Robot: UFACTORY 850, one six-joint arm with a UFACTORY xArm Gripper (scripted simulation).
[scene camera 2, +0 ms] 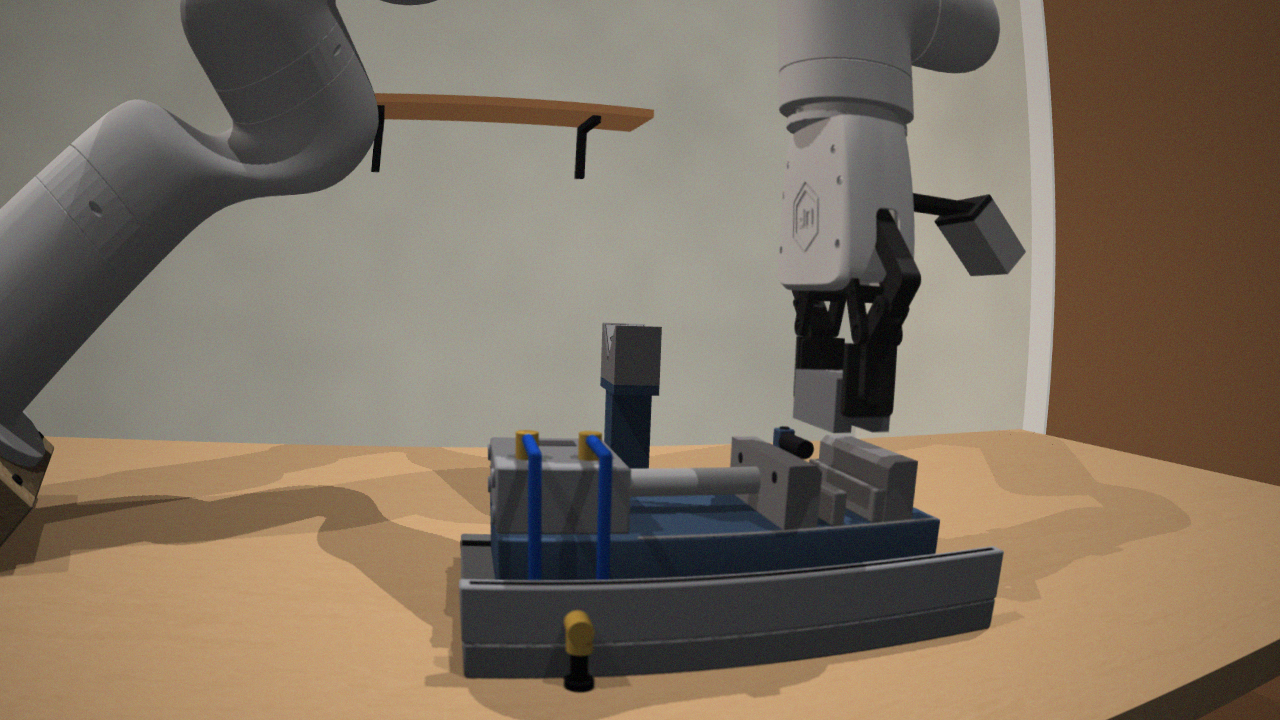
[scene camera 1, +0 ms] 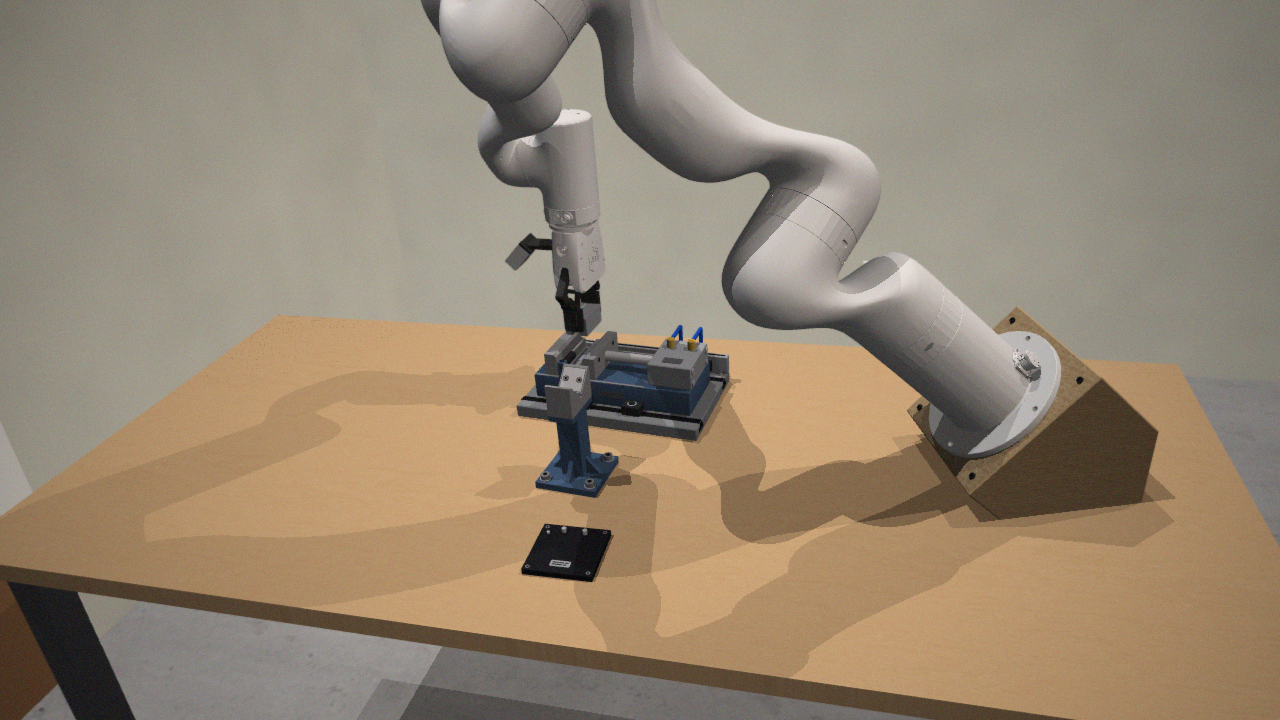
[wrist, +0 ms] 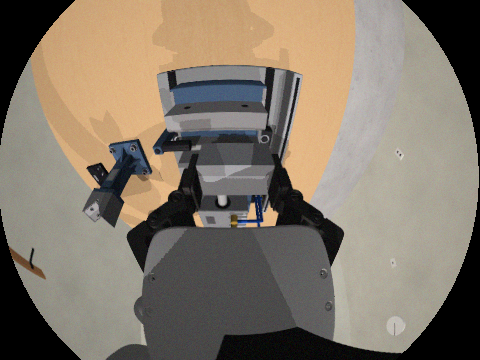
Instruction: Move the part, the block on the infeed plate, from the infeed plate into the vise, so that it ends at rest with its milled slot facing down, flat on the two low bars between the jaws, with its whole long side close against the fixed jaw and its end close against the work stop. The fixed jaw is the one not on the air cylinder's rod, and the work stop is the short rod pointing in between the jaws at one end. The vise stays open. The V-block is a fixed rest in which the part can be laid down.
Scene:
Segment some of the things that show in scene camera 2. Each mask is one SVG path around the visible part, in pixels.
My gripper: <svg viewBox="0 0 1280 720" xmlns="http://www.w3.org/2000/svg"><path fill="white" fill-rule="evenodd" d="M790 115L786 121L786 128L793 135L790 137L784 176L778 261L779 281L786 289L792 290L794 296L793 306L797 313L794 324L795 334L797 335L795 371L796 369L843 370L842 415L850 418L889 417L893 413L897 346L901 344L903 338L902 325L909 313L909 306L921 284L921 274L914 261L914 212L939 215L934 221L970 276L1009 274L1026 251L990 194L959 201L913 193L906 140L907 125L901 120L884 114L849 109L819 109ZM872 303L868 313L866 313L865 303ZM846 301L853 343L845 343L845 338L834 338L838 337Z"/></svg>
A part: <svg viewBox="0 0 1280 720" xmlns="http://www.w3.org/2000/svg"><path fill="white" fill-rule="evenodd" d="M796 369L793 405L794 419L831 433L851 433L852 426L870 432L889 432L890 416L850 418L842 415L843 370Z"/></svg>

